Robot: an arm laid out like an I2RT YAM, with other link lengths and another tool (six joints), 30 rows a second.
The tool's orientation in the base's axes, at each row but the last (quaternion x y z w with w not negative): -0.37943, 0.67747, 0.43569, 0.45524; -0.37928, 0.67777, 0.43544, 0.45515; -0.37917, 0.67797, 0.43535, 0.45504; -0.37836, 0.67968, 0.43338, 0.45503; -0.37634, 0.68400, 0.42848, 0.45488; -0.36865, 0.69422, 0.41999, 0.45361; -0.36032, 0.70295, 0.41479, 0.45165; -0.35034, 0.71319, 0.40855, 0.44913; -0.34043, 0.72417, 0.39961, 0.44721; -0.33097, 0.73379, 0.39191, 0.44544; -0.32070, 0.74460, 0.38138, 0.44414; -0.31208, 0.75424, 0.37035, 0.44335
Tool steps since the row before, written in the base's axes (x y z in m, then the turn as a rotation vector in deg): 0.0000, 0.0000, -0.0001, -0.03, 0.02, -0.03; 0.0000, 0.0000, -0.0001, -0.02, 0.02, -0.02; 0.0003, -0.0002, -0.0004, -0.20, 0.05, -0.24; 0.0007, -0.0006, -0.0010, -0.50, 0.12, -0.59; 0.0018, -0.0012, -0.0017, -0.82, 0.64, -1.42; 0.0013, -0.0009, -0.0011, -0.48, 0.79, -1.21; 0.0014, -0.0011, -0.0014, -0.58, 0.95, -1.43; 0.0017, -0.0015, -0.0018, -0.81, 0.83, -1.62; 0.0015, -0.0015, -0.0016, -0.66, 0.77, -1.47; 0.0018, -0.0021, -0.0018, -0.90, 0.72, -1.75; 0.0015, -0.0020, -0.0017, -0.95, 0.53, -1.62; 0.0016, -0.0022, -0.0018, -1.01, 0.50, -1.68
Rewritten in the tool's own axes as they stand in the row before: 0.0001, 0.0000, 0.0000, 0.04, 0.03, 0.02; 0.0001, 0.0000, 0.0000, 0.02, 0.02, 0.02; 0.0003, -0.0004, 0.0000, 0.28, 0.14, 0.04; 0.0008, -0.0011, -0.0001, 0.69, 0.35, 0.09; 0.0012, -0.0025, -0.0002, 1.51, 0.62, 0.66; 0.0007, -0.0018, -0.0002, 1.19, 0.42, 0.86; 0.0010, -0.0020, -0.0002, 1.40, 0.52, 1.02; 0.0013, -0.0026, -0.0003, 1.68, 0.62, 0.88; 0.0011, -0.0024, -0.0003, 1.49, 0.50, 0.84; 0.0012, -0.0030, -0.0006, 1.85, 0.60, 0.79; 0.0012, -0.0027, -0.0005, 1.77, 0.58, 0.57; 0.0013, -0.0030, -0.0005, 1.86, 0.60, 0.53
